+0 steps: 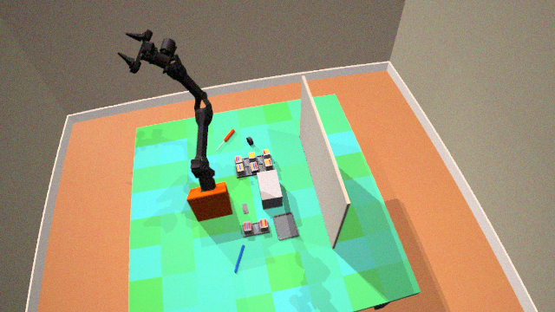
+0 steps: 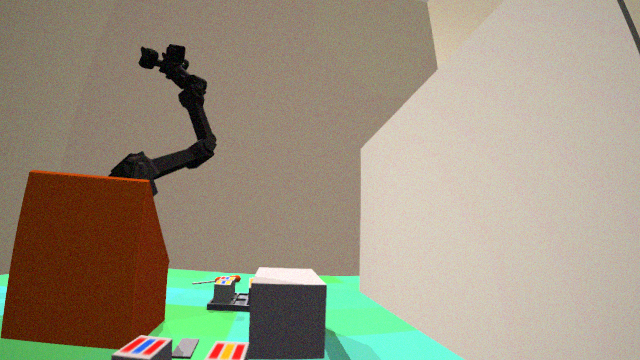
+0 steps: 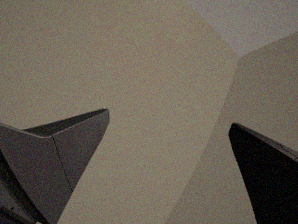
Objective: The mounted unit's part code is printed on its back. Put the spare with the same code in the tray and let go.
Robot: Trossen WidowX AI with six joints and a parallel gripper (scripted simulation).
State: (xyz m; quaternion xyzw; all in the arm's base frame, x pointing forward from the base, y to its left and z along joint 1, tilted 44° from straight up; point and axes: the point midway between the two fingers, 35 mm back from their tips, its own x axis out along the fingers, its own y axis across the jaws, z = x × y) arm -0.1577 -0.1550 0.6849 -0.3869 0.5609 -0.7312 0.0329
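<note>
Now: the grey spare block 720 mm below my gripper tip, 550 mm ahead of it and 110 mm to the right of it. Round my gripper tip: blue pen: 760 mm below, 660 mm to the right, 350 mm ahead; tall panel: 780 mm ahead, 540 mm below, 320 mm to the right; grey mounted unit: 720 mm below, 540 mm ahead, 330 mm to the right.
</note>
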